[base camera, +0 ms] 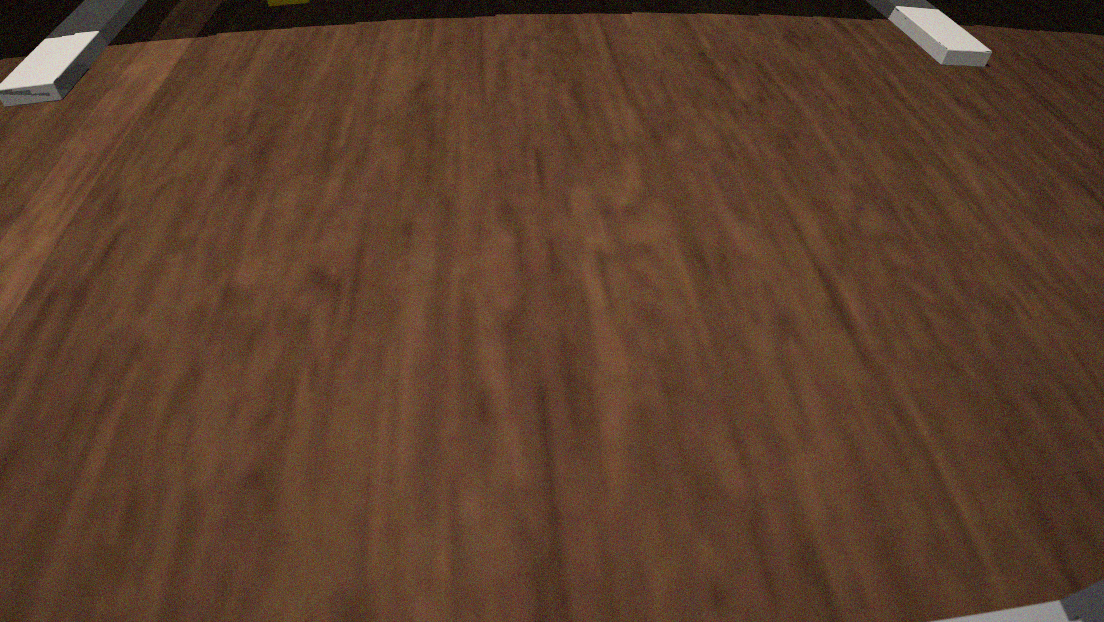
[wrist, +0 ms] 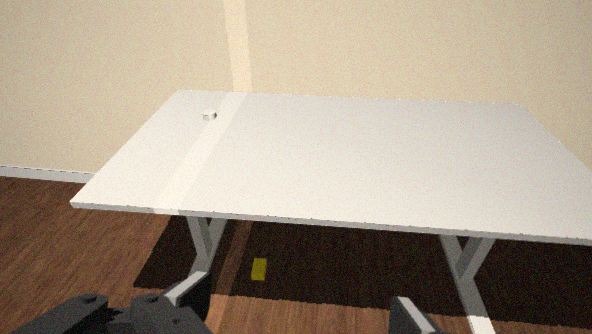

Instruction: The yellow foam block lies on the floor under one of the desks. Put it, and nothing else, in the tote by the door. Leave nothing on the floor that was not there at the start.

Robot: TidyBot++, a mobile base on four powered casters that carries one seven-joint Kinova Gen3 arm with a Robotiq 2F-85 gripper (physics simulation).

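Frame: origin at the arm's base, x ahead, y left, z up, level; metres.
Seen in the pictures: gripper, fingertip midpoint: (wrist: 298, 304).
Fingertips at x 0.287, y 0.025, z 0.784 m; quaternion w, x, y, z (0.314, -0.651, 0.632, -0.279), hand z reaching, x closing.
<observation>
Offsets run from my fingertips to a thing's top centre. "*": to the spot under its first point. Level surfaces: height alone.
The yellow foam block {0.790 m ahead, 0.302 m left, 1.136 m down} (base camera: 288, 1) (wrist: 259, 269) lies on the floor in the dark shadow under the white desk {0.461 m down} (wrist: 350, 165), nearer its left leg. In the base camera view a sliver of it shows at the top edge, left of the middle. My gripper (wrist: 298, 304) is open, with nothing between its fingers. In the wrist view its fingers stand apart at the bottom, in front of and above the desk's front edge. The tote does not show in either view.
The desk's left foot {* 0.541 m ahead, 0.556 m left, 1.156 m down} (base camera: 50, 65) and right foot {* 0.612 m ahead, 0.647 m right, 1.156 m down} (base camera: 940, 36) (wrist: 481, 324) stand on the wood floor {1.181 m down} (base camera: 540, 309), on either side of the block. A small whitish round thing {0.972 m ahead, 0.504 m left, 0.437 m down} (wrist: 209, 115) sits on the desk top at the back left. A beige wall (wrist: 375, 45) rises behind.
</observation>
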